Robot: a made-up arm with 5 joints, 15 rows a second.
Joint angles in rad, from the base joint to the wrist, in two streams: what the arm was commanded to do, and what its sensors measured. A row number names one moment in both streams.
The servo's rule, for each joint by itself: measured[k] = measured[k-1] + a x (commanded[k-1-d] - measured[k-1]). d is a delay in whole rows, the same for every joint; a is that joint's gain. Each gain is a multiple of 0.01, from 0.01 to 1. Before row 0 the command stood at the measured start. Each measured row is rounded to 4 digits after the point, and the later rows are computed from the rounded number. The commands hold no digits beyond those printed.
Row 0, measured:
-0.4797 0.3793 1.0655 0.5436 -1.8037
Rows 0 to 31, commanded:
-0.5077 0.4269 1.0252 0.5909 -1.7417
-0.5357 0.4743 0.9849 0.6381 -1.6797
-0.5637 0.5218 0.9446 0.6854 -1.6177
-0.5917 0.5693 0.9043 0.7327 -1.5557
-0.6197 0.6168 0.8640 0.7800 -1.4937
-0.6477 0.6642 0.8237 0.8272 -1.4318
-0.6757 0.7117 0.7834 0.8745 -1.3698
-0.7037 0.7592 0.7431 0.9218 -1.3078
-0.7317 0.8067 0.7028 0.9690 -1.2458
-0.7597 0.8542 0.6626 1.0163 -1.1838
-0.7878 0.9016 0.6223 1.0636 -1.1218
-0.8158 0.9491 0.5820 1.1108 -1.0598
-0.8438 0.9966 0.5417 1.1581 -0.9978
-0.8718 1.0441 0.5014 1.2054 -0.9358
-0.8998 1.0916 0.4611 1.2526 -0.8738
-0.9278 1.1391 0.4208 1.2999 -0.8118
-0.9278 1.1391 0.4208 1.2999 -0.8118
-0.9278 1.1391 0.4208 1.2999 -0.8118
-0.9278 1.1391 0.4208 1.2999 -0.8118
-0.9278 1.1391 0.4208 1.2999 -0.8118
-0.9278 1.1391 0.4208 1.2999 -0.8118
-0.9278 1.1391 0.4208 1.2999 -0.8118
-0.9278 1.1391 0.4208 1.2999 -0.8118
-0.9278 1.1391 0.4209 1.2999 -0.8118
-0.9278 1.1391 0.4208 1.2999 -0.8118
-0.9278 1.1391 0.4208 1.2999 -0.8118
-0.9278 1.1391 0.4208 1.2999 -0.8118
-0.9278 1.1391 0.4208 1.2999 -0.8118
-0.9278 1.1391 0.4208 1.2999 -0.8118
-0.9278 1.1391 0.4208 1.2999 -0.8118
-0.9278 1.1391 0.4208 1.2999 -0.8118
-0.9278 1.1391 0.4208 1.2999 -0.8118
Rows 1 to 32, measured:
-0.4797 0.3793 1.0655 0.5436 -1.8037
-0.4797 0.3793 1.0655 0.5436 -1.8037
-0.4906 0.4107 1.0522 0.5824 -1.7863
-0.5082 0.4527 1.0300 0.6281 -1.7565
-0.5298 0.4983 1.0018 0.6751 -1.7176
-0.5539 0.5452 0.9696 0.7223 -1.6723
-0.5796 0.5925 0.9348 0.7696 -1.6223
-0.6062 0.6398 0.8981 0.8168 -1.5690
-0.6333 0.6873 0.8602 0.8641 -1.5132
-0.6608 0.7348 0.8216 0.9114 -1.4557
-0.6885 0.7823 0.7824 0.9586 -1.3969
-0.7163 0.8298 0.7429 1.0059 -1.3372
-0.7442 0.8772 0.7031 1.0532 -1.2769
-0.7721 0.9247 0.6631 1.1004 -1.2161
-0.8001 0.9722 0.6230 1.1477 -1.1550
-0.8281 1.0197 0.5829 1.1950 -1.0936
-0.8561 1.0672 0.5427 1.2422 -1.0321
-0.8841 1.1147 0.5025 1.2895 -0.9704
-0.9011 1.1308 0.4755 1.2980 -0.9260
-0.9115 1.1363 0.4574 1.2996 -0.8940
-0.9179 1.1381 0.4453 1.2998 -0.8710
-0.9218 1.1388 0.4372 1.2999 -0.8544
-0.9241 1.1390 0.4318 1.2999 -0.8425
-0.9255 1.1391 0.4282 1.2999 -0.8339
-0.9264 1.1391 0.4258 1.2999 -0.8277
-0.9269 1.1391 0.4242 1.2999 -0.8232
-0.9273 1.1391 0.4231 1.2999 -0.8200
-0.9275 1.1391 0.4223 1.2999 -0.8177
-0.9276 1.1391 0.4218 1.2999 -0.8160
-0.9277 1.1391 0.4215 1.2999 -0.8148
-0.9277 1.1391 0.4213 1.2999 -0.8140
-0.9277 1.1391 0.4211 1.2999 -0.8134
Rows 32 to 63, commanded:
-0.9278 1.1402 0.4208 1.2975 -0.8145
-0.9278 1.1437 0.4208 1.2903 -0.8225
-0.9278 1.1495 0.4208 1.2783 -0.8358
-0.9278 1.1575 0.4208 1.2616 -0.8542
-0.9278 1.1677 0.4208 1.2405 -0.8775
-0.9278 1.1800 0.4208 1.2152 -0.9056
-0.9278 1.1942 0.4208 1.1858 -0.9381
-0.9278 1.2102 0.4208 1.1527 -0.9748
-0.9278 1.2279 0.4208 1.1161 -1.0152
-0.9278 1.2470 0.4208 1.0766 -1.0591
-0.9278 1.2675 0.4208 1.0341 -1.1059
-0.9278 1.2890 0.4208 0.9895 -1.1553
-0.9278 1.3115 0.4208 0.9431 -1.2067
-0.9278 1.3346 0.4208 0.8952 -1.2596
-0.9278 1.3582 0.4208 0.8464 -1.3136
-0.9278 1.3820 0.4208 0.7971 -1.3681
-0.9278 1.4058 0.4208 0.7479 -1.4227
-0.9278 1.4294 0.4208 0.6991 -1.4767
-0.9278 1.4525 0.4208 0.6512 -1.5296
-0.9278 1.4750 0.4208 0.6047 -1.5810
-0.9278 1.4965 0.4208 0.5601 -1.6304
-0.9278 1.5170 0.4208 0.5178 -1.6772
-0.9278 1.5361 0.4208 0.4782 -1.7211
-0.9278 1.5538 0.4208 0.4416 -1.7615
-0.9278 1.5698 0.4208 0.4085 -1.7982
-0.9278 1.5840 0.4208 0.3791 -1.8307
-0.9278 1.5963 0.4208 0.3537 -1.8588
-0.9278 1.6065 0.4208 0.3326 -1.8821
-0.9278 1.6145 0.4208 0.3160 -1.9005
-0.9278 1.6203 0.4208 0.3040 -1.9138
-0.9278 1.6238 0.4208 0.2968 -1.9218
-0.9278 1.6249 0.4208 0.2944 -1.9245
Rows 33 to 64, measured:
-0.9277 1.1391 0.4210 1.2999 -0.8130
-0.9277 1.1391 0.4209 1.2999 -0.8127
-0.9277 1.1398 0.4209 1.2979 -0.8132
-0.9277 1.1424 0.4209 1.2917 -0.8158
-0.9277 1.1471 0.4209 1.2807 -0.8214
-0.9277 1.1540 0.4209 1.2650 -0.8306
-0.9277 1.1630 0.4209 1.2449 -0.8437
-0.9277 1.1742 0.4209 1.2205 -0.8610
-0.9277 1.1874 0.4209 1.1920 -0.8826
-0.9277 1.2024 0.4209 1.1598 -0.9084
-0.9277 1.2192 0.4209 1.1240 -0.9383
-0.9277 1.2375 0.4209 1.0851 -0.9721
-0.9277 1.2573 0.4209 1.0433 -1.0096
-0.9277 1.2782 0.4209 0.9992 -1.0504
-0.9277 1.3002 0.4209 0.9532 -1.0942
-0.9277 1.3229 0.4209 0.9056 -1.1405
-0.9277 1.3462 0.4209 0.8571 -1.1890
-0.9277 1.3698 0.4209 0.8079 -1.2391
-0.9277 1.3936 0.4209 0.7587 -1.2905
-0.9277 1.4172 0.4209 0.7098 -1.3426
-0.9277 1.4405 0.4209 0.6617 -1.3950
-0.9277 1.4633 0.4209 0.6150 -1.4471
-0.9277 1.4852 0.4209 0.5700 -1.4984
-0.9277 1.5062 0.4209 0.5272 -1.5485
-0.9277 1.5259 0.4209 0.4870 -1.5968
-0.9277 1.5443 0.4209 0.4498 -1.6429
-0.9277 1.5611 0.4209 0.4159 -1.6864
-0.9277 1.5762 0.4209 0.3857 -1.7268
-0.9277 1.5895 0.4209 0.3595 -1.7638
-0.9277 1.6007 0.4209 0.3374 -1.7969
-0.9277 1.6098 0.4209 0.3199 -1.8259
-0.9277 1.6167 0.4209 0.3069 -1.8505

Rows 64 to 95, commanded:
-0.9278 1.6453 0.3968 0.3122 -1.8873
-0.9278 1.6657 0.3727 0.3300 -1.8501
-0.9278 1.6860 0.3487 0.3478 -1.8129
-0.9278 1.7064 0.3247 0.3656 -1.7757
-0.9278 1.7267 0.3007 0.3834 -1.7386
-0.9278 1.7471 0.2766 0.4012 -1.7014
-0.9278 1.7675 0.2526 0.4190 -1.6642
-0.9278 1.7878 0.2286 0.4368 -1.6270
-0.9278 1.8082 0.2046 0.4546 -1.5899
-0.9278 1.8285 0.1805 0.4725 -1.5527
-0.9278 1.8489 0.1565 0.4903 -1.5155
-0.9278 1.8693 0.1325 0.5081 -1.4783
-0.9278 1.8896 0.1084 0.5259 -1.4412
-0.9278 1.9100 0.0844 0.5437 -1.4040
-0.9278 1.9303 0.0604 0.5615 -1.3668
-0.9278 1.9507 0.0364 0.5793 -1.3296
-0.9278 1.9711 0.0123 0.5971 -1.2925
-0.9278 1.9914 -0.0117 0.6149 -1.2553
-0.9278 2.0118 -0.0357 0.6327 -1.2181
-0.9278 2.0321 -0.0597 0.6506 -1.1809
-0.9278 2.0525 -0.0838 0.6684 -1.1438
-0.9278 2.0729 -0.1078 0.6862 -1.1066
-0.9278 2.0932 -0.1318 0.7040 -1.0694
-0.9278 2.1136 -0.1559 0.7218 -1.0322
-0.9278 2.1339 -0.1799 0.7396 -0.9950
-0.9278 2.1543 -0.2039 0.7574 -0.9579
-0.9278 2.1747 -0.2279 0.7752 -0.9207
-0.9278 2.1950 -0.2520 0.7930 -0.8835
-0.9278 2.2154 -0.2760 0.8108 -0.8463
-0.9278 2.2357 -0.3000 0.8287 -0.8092
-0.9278 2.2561 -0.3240 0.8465 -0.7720
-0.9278 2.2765 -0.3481 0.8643 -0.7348
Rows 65 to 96, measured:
-0.9277 1.6214 0.4209 0.2986 -1.8705
-0.9277 1.6237 0.4209 0.2952 -1.8856
-0.9277 1.6380 0.4129 0.3091 -1.8861
-0.9277 1.6563 0.3996 0.3262 -1.8760
-0.9277 1.6759 0.3828 0.3439 -1.8583
-0.9277 1.6960 0.3636 0.3617 -1.8352
-0.9277 1.7163 0.3428 0.3795 -1.8082
-0.9277 1.7366 0.3210 0.3973 -1.7783
-0.9277 1.7570 0.2984 0.4151 -1.7464
-0.9277 1.7773 0.2754 0.4329 -1.7130
-0.9277 1.7977 0.2520 0.4507 -1.6785
-0.9277 1.8180 0.2284 0.4686 -1.6433
-0.9277 1.8384 0.2047 0.4864 -1.6075
-0.9277 1.8588 0.1809 0.5042 -1.5713
-0.9277 1.8791 0.1570 0.5220 -1.5349
-0.9277 1.8995 0.1330 0.5398 -1.4982
-0.9277 1.9198 0.1090 0.5576 -1.4614
-0.9277 1.9402 0.0850 0.5754 -1.4245
-0.9277 1.9606 0.0610 0.5932 -1.3875
-0.9277 1.9809 0.0370 0.6110 -1.3505
-0.9277 2.0013 0.0130 0.6288 -1.3134
-0.9277 2.0216 -0.0110 0.6467 -1.2763
-0.9277 2.0420 -0.0350 0.6645 -1.2392
-0.9277 2.0624 -0.0590 0.6823 -1.2021
-0.9277 2.0827 -0.0830 0.7001 -1.1649
-0.9277 2.1031 -0.1071 0.7179 -1.1277
-0.9277 2.1234 -0.1311 0.7357 -1.0905
-0.9277 2.1438 -0.1551 0.7535 -1.0534
-0.9277 2.1642 -0.1791 0.7713 -1.0162
-0.9277 2.1845 -0.2032 0.7891 -0.9790
-0.9277 2.2049 -0.2272 0.8069 -0.9418
-0.9277 2.2252 -0.2512 0.8248 -0.9047

